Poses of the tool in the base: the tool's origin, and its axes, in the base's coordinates. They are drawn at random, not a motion.
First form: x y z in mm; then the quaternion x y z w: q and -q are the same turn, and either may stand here.
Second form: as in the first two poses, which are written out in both.
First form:
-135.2, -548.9, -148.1, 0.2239, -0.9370, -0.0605, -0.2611
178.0, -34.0, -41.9, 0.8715, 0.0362, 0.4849, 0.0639
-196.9, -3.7, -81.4, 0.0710, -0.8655, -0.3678, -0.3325
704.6, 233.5, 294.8, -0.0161, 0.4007, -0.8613, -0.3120
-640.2, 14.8, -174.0, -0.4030, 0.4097, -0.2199, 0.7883
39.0, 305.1, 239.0, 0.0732, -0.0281, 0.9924, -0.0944
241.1, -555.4, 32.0, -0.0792, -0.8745, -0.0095, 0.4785
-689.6, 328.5, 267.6, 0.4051, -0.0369, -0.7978, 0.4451
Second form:
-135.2, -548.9, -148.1, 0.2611, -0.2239, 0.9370, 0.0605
178.0, -34.0, -41.9, 0.0639, 0.8715, 0.0362, 0.4849
-196.9, -3.7, -81.4, 0.3325, -0.0710, 0.8655, 0.3678
704.6, 233.5, 294.8, 0.3120, 0.0161, -0.4007, 0.8613
-640.2, 14.8, -174.0, 0.7883, -0.4030, 0.4097, -0.2199
39.0, 305.1, 239.0, 0.0944, -0.0732, 0.0281, -0.9924
241.1, -555.4, 32.0, 0.4785, -0.0792, -0.8745, -0.0095
-689.6, 328.5, 267.6, 0.4451, 0.4051, -0.0369, -0.7978

